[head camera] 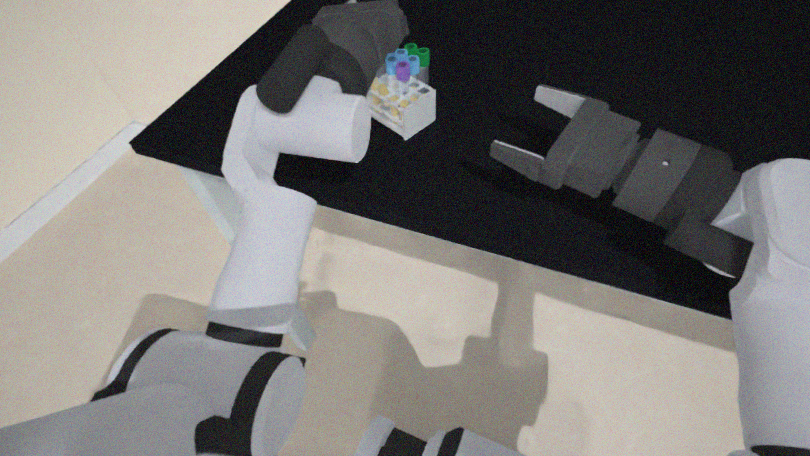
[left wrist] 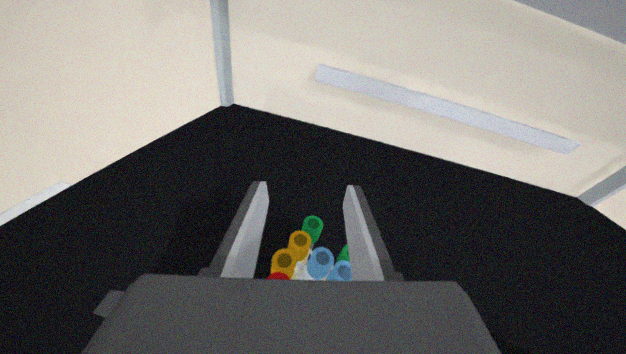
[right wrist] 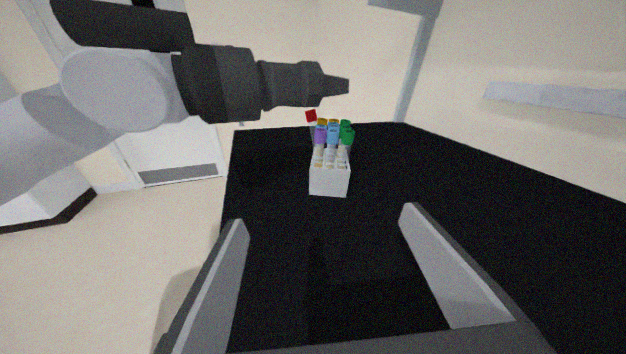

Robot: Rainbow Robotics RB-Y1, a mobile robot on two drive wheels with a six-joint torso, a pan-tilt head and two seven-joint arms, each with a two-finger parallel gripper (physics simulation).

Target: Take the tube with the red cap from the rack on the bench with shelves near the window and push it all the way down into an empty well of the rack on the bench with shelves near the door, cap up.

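Frame: origin at the robot's base, x ahead, y left, z up, level; centimetres.
Seen in the pictures: left gripper, fingertip midpoint: [head camera: 374, 2] [left wrist: 306, 193] [right wrist: 337, 87]; right gripper, fingertip midpoint: [head camera: 515, 118] [right wrist: 324, 220].
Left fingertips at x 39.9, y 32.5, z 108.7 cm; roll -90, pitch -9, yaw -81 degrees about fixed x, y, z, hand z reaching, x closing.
Pixels of each thing's top centre, then the offset from my left fingertips to it. Level surfaces: height alone.
- tube with a red cap, top centre: [left wrist: 302, 276] [right wrist: 317, 109] dx -3.7, dy -1.1, dz -3.4 cm
- white rack, top centre: [left wrist: 316, 291] [head camera: 399, 88] [right wrist: 330, 157] dx -1.6, dy -3.6, dz -11.5 cm
- black bench, surface height: dz -17.2 cm
A tube with a red cap [left wrist: 278, 276] [right wrist: 311, 115] stands in the white rack [head camera: 420, 114] [left wrist: 301, 270] [right wrist: 329, 181], its cap slightly tilted and higher than the others. It is hidden behind the left arm in the head view, and the palm cuts off part of its cap in the left wrist view. My left gripper [left wrist: 306, 193] is part open and empty; it hangs above the caps in the right wrist view. My right gripper [head camera: 516, 120] [right wrist: 324, 220] is wide open and empty, low over the bench, right of the rack in the head view. No second rack shows.
Purple [head camera: 403, 71] [right wrist: 320, 135], blue [head camera: 413, 63] [left wrist: 320, 262], green [head camera: 423, 56] [left wrist: 312, 228] and orange [left wrist: 299, 243] caps crowd around the red one. The black bench [head camera: 538, 226] [left wrist: 150, 200] [right wrist: 280, 250] has its near edge below the rack in the head view.
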